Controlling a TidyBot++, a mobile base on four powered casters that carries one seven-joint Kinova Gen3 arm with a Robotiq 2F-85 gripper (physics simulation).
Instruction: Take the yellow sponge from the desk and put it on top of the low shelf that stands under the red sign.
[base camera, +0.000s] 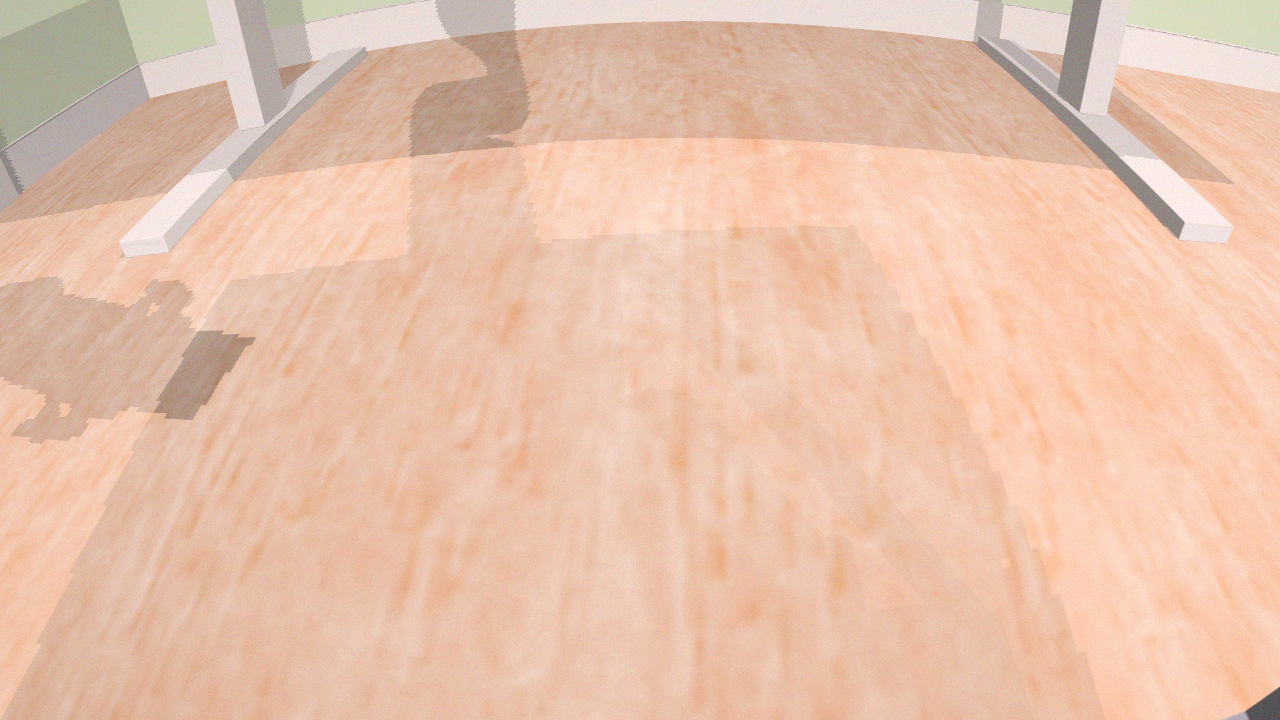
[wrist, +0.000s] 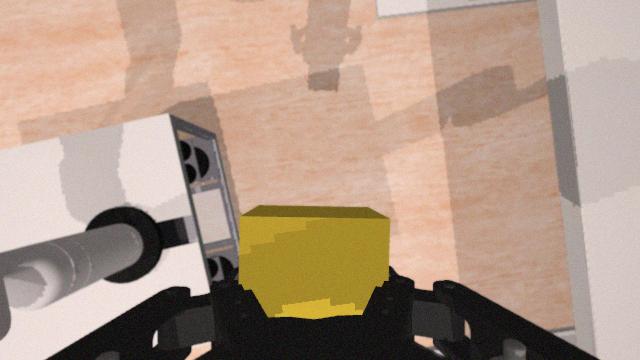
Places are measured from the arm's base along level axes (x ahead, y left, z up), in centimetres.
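Pixels of known places: gripper, fingertip midpoint: (wrist: 312, 273); arm's base, link origin: (wrist: 120, 245).
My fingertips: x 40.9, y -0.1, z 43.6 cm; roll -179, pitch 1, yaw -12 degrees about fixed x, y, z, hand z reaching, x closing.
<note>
For each thing: its top centre in the pictures, then the offset to it from my fingertips. "spot": a spot on its surface instead. Level surfaces: height alone.
- yellow sponge, top centre: (wrist: 312, 338) dx -0.2, dy -1.1, dz +4.5 cm
- desk's pale top, surface height: dz -11.3 cm
- desk's left leg, surface spot: (base camera: 243, 67) spot: dx +65.9, dy +53.4, dz -70.7 cm
- right leg, surface spot: (base camera: 1087, 67) spot: dx +55.4, dy -66.6, dz -73.6 cm
The yellow sponge (wrist: 314, 260) is a block at the lower middle of the wrist view. My black gripper (wrist: 312, 273) is shut on it, one finger on its left side and one on its right, and holds it up above the wooden floor. The desk's pale top (wrist: 610, 30) shows along the right edge of the wrist view, to the right of the sponge and apart from it. The low shelf and the red sign do not show in either view. The gripper and sponge are outside the base camera view, where a shadow of them falls at the left.
In the base camera view the desk's left leg (base camera: 243, 67) and right leg (base camera: 1087, 67) stand on long floor feet, with a pale skirting board (base camera: 716, 10) behind them. My white mobile base (wrist: 30, 170) with the grey arm's lower part (wrist: 100, 245) is at the left of the wrist view.
</note>
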